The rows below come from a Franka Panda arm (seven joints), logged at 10 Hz.
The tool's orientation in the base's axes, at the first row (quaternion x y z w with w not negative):
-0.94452 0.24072 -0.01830 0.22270
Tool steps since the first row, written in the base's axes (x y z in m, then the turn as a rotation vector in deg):
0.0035 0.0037 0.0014 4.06 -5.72 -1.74
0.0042 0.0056 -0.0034 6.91 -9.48 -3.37
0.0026 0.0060 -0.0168 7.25 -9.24 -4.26
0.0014 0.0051 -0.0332 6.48 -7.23 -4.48
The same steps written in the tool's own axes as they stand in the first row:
0.0013 -0.0051 0.0008 6.36 3.42 -0.21
0.0014 -0.0048 0.0060 10.74 5.80 0.11
0.0007 0.0013 0.0180 10.99 5.84 1.06
0.0013 0.0096 0.0322 9.40 4.71 1.97

